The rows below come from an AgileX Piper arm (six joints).
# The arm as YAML. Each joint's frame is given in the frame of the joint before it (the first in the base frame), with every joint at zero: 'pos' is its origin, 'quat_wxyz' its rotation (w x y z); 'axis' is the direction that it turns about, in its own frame. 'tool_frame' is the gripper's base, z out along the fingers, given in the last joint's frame.
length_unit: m
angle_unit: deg
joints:
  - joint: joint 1
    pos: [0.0, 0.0, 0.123]
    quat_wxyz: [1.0, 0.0, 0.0, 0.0]
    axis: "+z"
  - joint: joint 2
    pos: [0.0, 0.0, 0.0]
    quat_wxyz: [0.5, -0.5, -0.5, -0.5]
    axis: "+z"
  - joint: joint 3
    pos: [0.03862, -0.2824, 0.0]
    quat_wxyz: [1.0, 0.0, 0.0, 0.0]
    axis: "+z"
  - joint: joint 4
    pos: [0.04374, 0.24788, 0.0]
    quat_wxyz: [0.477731, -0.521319, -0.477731, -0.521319]
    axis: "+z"
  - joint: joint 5
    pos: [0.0, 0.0, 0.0]
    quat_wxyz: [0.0, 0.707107, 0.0, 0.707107]
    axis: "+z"
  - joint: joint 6
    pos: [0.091, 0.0, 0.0]
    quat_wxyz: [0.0, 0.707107, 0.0, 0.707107]
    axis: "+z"
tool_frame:
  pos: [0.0, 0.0, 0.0]
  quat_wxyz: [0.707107, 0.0, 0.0, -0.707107]
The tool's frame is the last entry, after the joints.
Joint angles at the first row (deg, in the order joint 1, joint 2, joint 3, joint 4, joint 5, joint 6):
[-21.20 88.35 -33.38 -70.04 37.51 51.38]
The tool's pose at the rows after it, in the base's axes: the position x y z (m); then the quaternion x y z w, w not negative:
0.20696, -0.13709, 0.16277, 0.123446, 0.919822, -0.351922, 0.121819
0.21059, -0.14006, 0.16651, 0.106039, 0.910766, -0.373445, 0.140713
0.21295, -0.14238, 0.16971, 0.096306, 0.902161, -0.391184, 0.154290
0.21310, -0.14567, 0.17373, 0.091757, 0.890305, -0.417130, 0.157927
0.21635, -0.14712, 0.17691, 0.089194, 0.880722, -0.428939, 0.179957
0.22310, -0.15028, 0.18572, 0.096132, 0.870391, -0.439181, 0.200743
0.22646, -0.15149, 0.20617, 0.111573, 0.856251, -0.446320, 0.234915
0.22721, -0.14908, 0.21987, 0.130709, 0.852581, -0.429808, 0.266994
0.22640, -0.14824, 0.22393, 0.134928, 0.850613, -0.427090, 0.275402
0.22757, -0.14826, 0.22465, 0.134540, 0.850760, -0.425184, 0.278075
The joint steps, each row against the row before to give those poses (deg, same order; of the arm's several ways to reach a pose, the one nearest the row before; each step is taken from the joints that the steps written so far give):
[0.00 0.00 0.00 -2.85 0.00 2.58]
[0.00 0.00 0.00 -6.21 0.00 3.68]
[0.00 0.00 0.00 -4.65 0.51 3.06]
[0.00 0.00 0.00 -3.82 2.22 2.33]
[0.00 0.00 0.00 -4.64 0.14 4.22]
[0.00 -0.13 -1.67 -1.70 0.50 1.74]
[0.00 -2.72 -1.95 0.28 -0.09 -0.01]
[0.00 -2.56 -1.11 2.16 -2.14 0.00]
[0.00 -0.88 -0.12 0.41 -0.41 0.00]
[0.00 0.04 -0.25 0.03 -0.32 0.00]

